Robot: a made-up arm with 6 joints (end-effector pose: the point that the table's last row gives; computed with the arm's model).
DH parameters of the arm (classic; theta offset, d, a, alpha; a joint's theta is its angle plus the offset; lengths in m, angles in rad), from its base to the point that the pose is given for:
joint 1: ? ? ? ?
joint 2: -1.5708 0 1.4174 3.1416
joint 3: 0 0 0 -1.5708
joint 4: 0 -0.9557 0 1.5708
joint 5: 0 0.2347 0 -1.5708
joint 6: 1.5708 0 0 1.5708
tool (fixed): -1.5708 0 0 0
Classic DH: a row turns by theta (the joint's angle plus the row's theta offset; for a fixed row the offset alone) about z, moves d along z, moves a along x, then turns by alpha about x.
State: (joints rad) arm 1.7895 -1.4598 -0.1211 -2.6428 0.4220 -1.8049
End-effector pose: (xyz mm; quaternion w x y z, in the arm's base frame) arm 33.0 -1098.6 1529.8 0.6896 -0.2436 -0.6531 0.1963
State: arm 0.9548 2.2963 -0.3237 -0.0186 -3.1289 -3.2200
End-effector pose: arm 324.2 51.9 -944.3 0.1468 -0.8526 -0.4501 -0.2211
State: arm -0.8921 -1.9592 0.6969 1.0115 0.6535 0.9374
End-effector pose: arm -1509.4 1673.1 201.8 0.4924 0.4363 0.4491 0.6045
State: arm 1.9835 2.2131 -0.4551 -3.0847 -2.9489 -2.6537
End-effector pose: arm -326.3 160.9 -804.3 0.5499 -0.0011 -0.2537 0.7958
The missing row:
joint 1: 0 0.4686 0 -1.5708
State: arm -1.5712 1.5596 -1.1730 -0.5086 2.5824 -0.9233
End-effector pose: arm -205.2 -494.9 209.3 0.5840 0.1721 -0.1540 -0.7782
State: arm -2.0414 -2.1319 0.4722 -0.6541 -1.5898 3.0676
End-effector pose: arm 717.2 1820.6 326.3 0.4513 0.6867 -0.5563 0.1236
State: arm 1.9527 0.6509 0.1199 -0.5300 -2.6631 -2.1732
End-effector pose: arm -416.9 1581.4 1009.9 0.5496 -0.5197 0.3954 -0.5211
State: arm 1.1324 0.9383 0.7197 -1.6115 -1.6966 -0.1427
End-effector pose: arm 851.1 1837.8 870.3 0.0651 0.1512 0.8065 0.5678
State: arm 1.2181 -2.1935 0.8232 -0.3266 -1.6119 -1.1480
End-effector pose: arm -513.4 -2038.4 -164.3 0.3122 0.5287 -0.2047 0.7623
